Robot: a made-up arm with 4 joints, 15 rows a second.
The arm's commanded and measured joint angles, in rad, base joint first. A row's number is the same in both.
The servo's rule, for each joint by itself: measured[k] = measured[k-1] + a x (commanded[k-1-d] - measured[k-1]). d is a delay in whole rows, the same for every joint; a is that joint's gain. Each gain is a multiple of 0.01, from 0.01 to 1. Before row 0 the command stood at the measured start. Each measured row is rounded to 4 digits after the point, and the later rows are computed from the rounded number. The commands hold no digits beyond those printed.
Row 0, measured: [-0.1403, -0.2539, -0.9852, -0.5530]
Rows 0 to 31, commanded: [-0.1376, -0.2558, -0.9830, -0.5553]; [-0.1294, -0.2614, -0.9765, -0.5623]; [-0.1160, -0.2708, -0.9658, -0.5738]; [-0.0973, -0.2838, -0.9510, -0.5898]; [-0.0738, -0.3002, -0.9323, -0.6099]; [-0.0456, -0.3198, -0.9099, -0.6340]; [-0.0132, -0.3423, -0.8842, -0.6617]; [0.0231, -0.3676, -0.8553, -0.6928]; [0.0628, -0.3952, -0.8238, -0.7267]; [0.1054, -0.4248, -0.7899, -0.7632]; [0.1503, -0.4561, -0.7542, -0.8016]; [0.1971, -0.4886, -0.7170, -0.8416]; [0.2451, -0.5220, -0.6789, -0.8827]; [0.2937, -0.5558, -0.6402, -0.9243]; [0.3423, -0.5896, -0.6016, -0.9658]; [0.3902, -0.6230, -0.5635, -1.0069]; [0.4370, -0.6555, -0.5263, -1.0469]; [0.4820, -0.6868, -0.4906, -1.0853]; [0.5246, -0.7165, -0.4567, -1.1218]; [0.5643, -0.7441, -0.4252, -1.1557]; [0.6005, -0.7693, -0.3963, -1.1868]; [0.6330, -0.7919, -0.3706, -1.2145]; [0.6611, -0.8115, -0.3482, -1.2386]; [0.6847, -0.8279, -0.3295, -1.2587]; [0.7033, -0.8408, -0.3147, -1.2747]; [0.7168, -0.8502, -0.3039, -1.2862]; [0.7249, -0.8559, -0.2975, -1.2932]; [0.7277, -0.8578, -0.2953, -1.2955]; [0.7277, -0.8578, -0.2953, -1.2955]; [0.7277, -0.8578, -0.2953, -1.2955]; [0.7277, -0.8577, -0.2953, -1.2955]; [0.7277, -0.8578, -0.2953, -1.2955]
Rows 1 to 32, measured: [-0.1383, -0.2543, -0.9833, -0.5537]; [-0.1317, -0.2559, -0.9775, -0.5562]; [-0.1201, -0.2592, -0.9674, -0.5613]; [-0.1032, -0.2646, -0.9533, -0.5696]; [-0.0814, -0.2724, -0.9352, -0.5813]; [-0.0549, -0.2828, -0.9134, -0.5966]; [-0.0240, -0.2959, -0.8883, -0.6155]; [0.0109, -0.3117, -0.8599, -0.6379]; [0.0493, -0.3301, -0.8289, -0.6637]; [0.0908, -0.3509, -0.7954, -0.6926]; [0.1348, -0.3740, -0.7600, -0.7242]; [0.1809, -0.3992, -0.7230, -0.7582]; [0.2284, -0.4262, -0.6851, -0.7943]; [0.2767, -0.4547, -0.6465, -0.8320]; [0.3252, -0.4844, -0.6079, -0.8708]; [0.3733, -0.5149, -0.5697, -0.9103]; [0.4204, -0.5458, -0.5324, -0.9499]; [0.4660, -0.5768, -0.4965, -0.9892]; [0.5094, -0.6075, -0.4623, -1.0277]; [0.5500, -0.6376, -0.4304, -1.0648]; [0.5874, -0.6666, -0.4011, -1.1002]; [0.6211, -0.6942, -0.3749, -1.1333]; [0.6507, -0.7200, -0.3519, -1.1638]; [0.6759, -0.7437, -0.3326, -1.1913]; [0.6962, -0.7651, -0.3172, -1.2155]; [0.7114, -0.7838, -0.3058, -1.2360]; [0.7214, -0.7997, -0.2987, -1.2526]; [0.7261, -0.8125, -0.2958, -1.2650]; [0.7273, -0.8225, -0.2954, -1.2738]; [0.7276, -0.8303, -0.2953, -1.2801]; [0.7277, -0.8363, -0.2953, -1.2846]; [0.7277, -0.8410, -0.2953, -1.2878]
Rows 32 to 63, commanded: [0.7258, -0.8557, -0.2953, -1.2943]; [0.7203, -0.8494, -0.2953, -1.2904]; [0.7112, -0.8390, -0.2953, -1.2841]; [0.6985, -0.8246, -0.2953, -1.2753]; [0.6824, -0.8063, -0.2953, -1.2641]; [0.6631, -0.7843, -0.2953, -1.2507]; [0.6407, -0.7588, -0.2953, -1.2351]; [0.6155, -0.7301, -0.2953, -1.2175]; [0.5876, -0.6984, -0.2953, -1.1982]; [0.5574, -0.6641, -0.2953, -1.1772]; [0.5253, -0.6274, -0.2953, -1.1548]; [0.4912, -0.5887, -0.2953, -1.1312]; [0.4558, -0.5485, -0.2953, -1.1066]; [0.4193, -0.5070, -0.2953, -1.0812]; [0.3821, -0.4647, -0.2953, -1.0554]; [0.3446, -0.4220, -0.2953, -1.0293]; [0.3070, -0.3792, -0.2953, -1.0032]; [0.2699, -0.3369, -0.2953, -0.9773]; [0.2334, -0.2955, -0.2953, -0.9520]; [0.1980, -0.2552, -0.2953, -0.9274]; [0.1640, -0.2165, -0.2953, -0.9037]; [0.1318, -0.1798, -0.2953, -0.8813]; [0.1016, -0.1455, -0.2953, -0.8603]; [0.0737, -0.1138, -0.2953, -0.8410]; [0.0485, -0.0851, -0.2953, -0.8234]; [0.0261, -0.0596, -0.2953, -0.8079]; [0.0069, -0.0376, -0.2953, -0.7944]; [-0.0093, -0.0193, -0.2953, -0.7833]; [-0.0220, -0.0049, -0.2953, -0.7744]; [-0.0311, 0.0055, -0.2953, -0.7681]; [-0.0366, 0.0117, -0.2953, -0.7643]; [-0.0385, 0.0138, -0.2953, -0.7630]
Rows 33 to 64, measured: [0.7263, -0.8442, -0.2953, -1.2897]; [0.7219, -0.8453, -0.2953, -1.2899]; [0.7140, -0.8439, -0.2953, -1.2882]; [0.7025, -0.8397, -0.2953, -1.2845]; [0.6876, -0.8324, -0.2953, -1.2786]; [0.6695, -0.8218, -0.2953, -1.2705]; [0.6482, -0.8079, -0.2953, -1.2602]; [0.6240, -0.7908, -0.2953, -1.2478]; [0.5971, -0.7705, -0.2953, -1.2334]; [0.5677, -0.7471, -0.2953, -1.2171]; [0.5363, -0.7208, -0.2953, -1.1990]; [0.5029, -0.6917, -0.2953, -1.1793]; [0.4680, -0.6602, -0.2953, -1.1582]; [0.4320, -0.6265, -0.2953, -1.1359]; [0.3951, -0.5909, -0.2953, -1.1126]; [0.3577, -0.5537, -0.2953, -1.0884]; [0.3202, -0.5153, -0.2953, -1.0637]; [0.2830, -0.4761, -0.2953, -1.0386]; [0.2463, -0.4364, -0.2953, -1.0135]; [0.2106, -0.3965, -0.2953, -0.9885]; [0.1761, -0.3569, -0.2953, -0.9639]; [0.1433, -0.3179, -0.2953, -0.9399]; [0.1124, -0.2800, -0.2953, -0.9168]; [0.0838, -0.2434, -0.2953, -0.8948]; [0.0577, -0.2086, -0.2953, -0.8741]; [0.0343, -0.1758, -0.2953, -0.8549]; [0.0140, -0.1454, -0.2953, -0.8374]; [-0.0032, -0.1177, -0.2953, -0.8217]; [-0.0171, -0.0929, -0.2953, -0.8080]; [-0.0275, -0.0713, -0.2953, -0.7964]; [-0.0342, -0.0530, -0.2953, -0.7871]; [-0.0374, -0.0383, -0.2953, -0.7801]
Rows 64 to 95, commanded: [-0.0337, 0.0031, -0.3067, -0.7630]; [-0.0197, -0.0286, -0.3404, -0.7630]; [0.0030, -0.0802, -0.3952, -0.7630]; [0.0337, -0.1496, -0.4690, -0.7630]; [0.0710, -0.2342, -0.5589, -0.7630]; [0.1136, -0.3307, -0.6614, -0.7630]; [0.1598, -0.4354, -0.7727, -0.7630]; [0.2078, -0.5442, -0.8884, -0.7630]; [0.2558, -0.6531, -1.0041, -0.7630]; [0.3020, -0.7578, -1.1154, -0.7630]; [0.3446, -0.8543, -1.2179, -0.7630]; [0.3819, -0.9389, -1.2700, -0.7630]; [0.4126, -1.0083, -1.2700, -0.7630]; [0.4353, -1.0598, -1.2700, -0.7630]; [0.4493, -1.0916, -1.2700, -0.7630]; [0.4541, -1.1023, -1.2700, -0.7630]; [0.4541, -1.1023, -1.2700, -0.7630]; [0.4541, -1.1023, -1.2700, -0.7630]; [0.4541, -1.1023, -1.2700, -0.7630]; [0.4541, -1.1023, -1.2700, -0.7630]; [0.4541, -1.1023, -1.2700, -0.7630]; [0.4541, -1.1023, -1.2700, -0.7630]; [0.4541, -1.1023, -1.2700, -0.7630]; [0.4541, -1.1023, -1.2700, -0.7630]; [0.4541, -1.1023, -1.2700, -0.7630]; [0.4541, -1.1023, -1.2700, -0.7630]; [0.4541, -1.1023, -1.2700, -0.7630]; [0.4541, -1.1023, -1.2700, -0.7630]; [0.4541, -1.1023, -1.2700, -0.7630]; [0.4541, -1.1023, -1.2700, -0.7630]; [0.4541, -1.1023, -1.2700, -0.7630]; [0.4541, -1.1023, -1.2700, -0.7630]
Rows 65 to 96, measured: [-0.0347, -0.0292, -0.3051, -0.7751]; [-0.0236, -0.0291, -0.3355, -0.7716]; [-0.0039, -0.0403, -0.3868, -0.7691]; [0.0239, -0.0643, -0.4575, -0.7673]; [0.0588, -0.1017, -0.5447, -0.7661]; [0.0994, -0.1521, -0.6451, -0.7652]; [0.1441, -0.2144, -0.7548, -0.7646]; [0.1912, -0.2870, -0.8697, -0.7641]; [0.2390, -0.3675, -0.9853, -0.7638]; [0.2856, -0.4534, -1.0972, -0.7636]; [0.3293, -0.5416, -1.2010, -0.7634]; [0.3682, -0.6290, -1.2603, -0.7633]; [0.4011, -0.7124, -1.2686, -0.7632]; [0.4264, -0.7888, -1.2698, -0.7631]; [0.4433, -0.8554, -1.2700, -0.7631]; [0.4513, -0.9097, -1.2700, -0.7631]; [0.4534, -0.9521, -1.2700, -0.7631]; [0.4539, -0.9851, -1.2700, -0.7631]; [0.4540, -1.0109, -1.2700, -0.7631]; [0.4541, -1.0310, -1.2700, -0.7631]; [0.4541, -1.0467, -1.2700, -0.7631]; [0.4541, -1.0589, -1.2700, -0.7631]; [0.4541, -1.0684, -1.2700, -0.7631]; [0.4541, -1.0759, -1.2700, -0.7631]; [0.4541, -1.0817, -1.2700, -0.7631]; [0.4541, -1.0862, -1.2700, -0.7631]; [0.4541, -1.0897, -1.2700, -0.7631]; [0.4541, -1.0925, -1.2700, -0.7631]; [0.4541, -1.0947, -1.2700, -0.7631]; [0.4541, -1.0964, -1.2700, -0.7631]; [0.4541, -1.0977, -1.2700, -0.7631]; [0.4541, -1.0987, -1.2700, -0.7631]
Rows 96 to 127, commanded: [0.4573, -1.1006, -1.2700, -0.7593]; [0.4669, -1.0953, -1.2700, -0.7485]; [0.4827, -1.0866, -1.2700, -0.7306]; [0.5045, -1.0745, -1.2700, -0.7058]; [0.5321, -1.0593, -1.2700, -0.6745]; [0.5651, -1.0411, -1.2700, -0.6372]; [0.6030, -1.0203, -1.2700, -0.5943]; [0.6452, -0.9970, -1.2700, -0.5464]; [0.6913, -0.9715, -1.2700, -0.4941]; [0.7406, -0.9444, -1.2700, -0.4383]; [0.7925, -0.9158, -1.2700, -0.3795]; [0.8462, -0.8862, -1.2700, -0.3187]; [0.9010, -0.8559, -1.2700, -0.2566]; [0.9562, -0.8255, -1.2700, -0.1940]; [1.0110, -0.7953, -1.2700, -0.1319]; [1.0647, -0.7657, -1.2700, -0.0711]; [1.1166, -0.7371, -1.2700, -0.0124]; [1.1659, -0.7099, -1.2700, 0.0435]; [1.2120, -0.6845, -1.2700, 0.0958]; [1.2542, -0.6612, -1.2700, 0.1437]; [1.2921, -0.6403, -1.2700, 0.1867]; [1.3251, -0.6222, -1.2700, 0.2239]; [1.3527, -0.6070, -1.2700, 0.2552]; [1.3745, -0.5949, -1.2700, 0.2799]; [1.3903, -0.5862, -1.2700, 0.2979]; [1.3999, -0.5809, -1.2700, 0.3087]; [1.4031, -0.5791, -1.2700, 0.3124]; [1.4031, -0.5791, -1.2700, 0.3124]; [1.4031, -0.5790, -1.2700, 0.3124]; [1.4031, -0.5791, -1.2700, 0.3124]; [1.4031, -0.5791, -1.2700, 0.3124]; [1.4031, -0.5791, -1.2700, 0.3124]
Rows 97 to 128, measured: [0.4565, -1.0991, -1.2700, -0.7620]; [0.4642, -1.0983, -1.2700, -0.7581]; [0.4779, -1.0957, -1.2700, -0.7501]; [0.4976, -1.0910, -1.2700, -0.7373]; [0.5231, -1.0840, -1.2700, -0.7191]; [0.5542, -1.0746, -1.2700, -0.6953]; [0.5903, -1.0627, -1.2700, -0.6660]; [0.6309, -1.0482, -1.2700, -0.6313]; [0.6756, -1.0313, -1.2700, -0.5915]; [0.7237, -1.0122, -1.2700, -0.5471]; [0.7746, -0.9910, -1.2700, -0.4985]; [0.8276, -0.9679, -1.2700, -0.4464]; [0.8819, -0.9433, -1.2700, -0.3914]; [0.9369, -0.9174, -1.2700, -0.3342]; [0.9917, -0.8905, -1.2700, -0.2755]; [1.0457, -0.8630, -1.2700, -0.2162]; [1.0982, -0.8353, -1.2700, -0.1571]; [1.1483, -0.8077, -1.2700, -0.0989]; [1.1954, -0.7806, -1.2700, -0.0424]; [1.2389, -0.7543, -1.2700, 0.0116]; [1.2783, -0.7292, -1.2700, 0.0624]; [1.3129, -0.7057, -1.2700, 0.1092]; [1.3424, -0.6840, -1.2700, 0.1515]; [1.3662, -0.6644, -1.2700, 0.1887]; [1.3840, -0.6472, -1.2700, 0.2204]; [1.3958, -0.6326, -1.2700, 0.2460]; [1.4012, -0.6208, -1.2700, 0.2653]; [1.4026, -0.6116, -1.2700, 0.2790]; [1.4030, -0.6044, -1.2700, 0.2887]; [1.4031, -0.5988, -1.2700, 0.2956]; [1.4031, -0.5945, -1.2700, 0.3005]; [1.4031, -0.5911, -1.2700, 0.3040]
